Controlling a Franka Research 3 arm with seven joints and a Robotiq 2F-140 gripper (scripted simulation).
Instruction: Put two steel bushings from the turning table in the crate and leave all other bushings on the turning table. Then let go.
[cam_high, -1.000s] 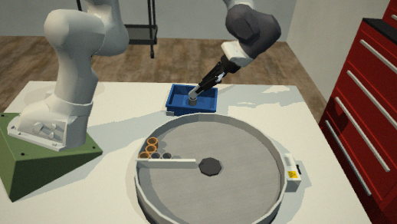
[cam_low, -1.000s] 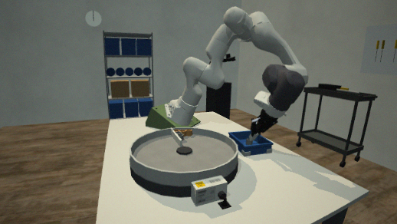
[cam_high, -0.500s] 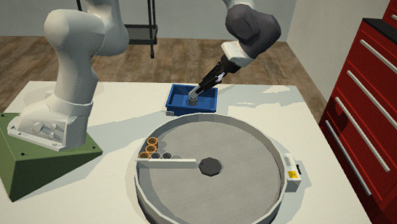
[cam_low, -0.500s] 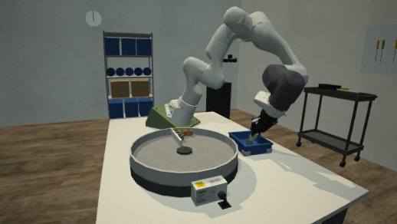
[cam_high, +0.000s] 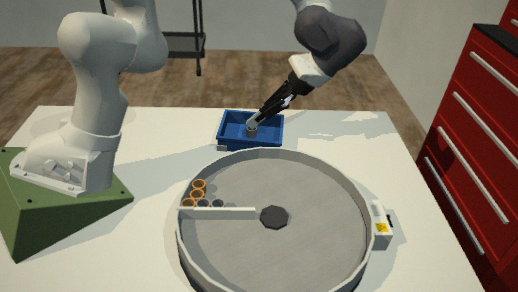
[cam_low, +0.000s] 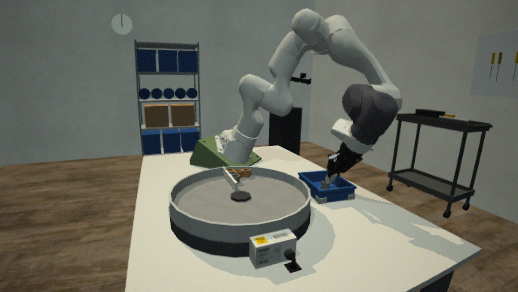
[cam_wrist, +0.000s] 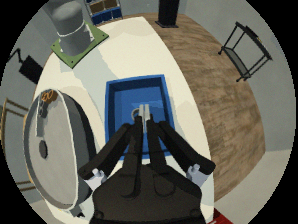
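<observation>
Now: the blue crate 40 mm below my hand, 20 mm behind it and 10 mm to the right of it. The rest, counted from my hand: turning table 370 mm to the right, 10 mm below.
</observation>
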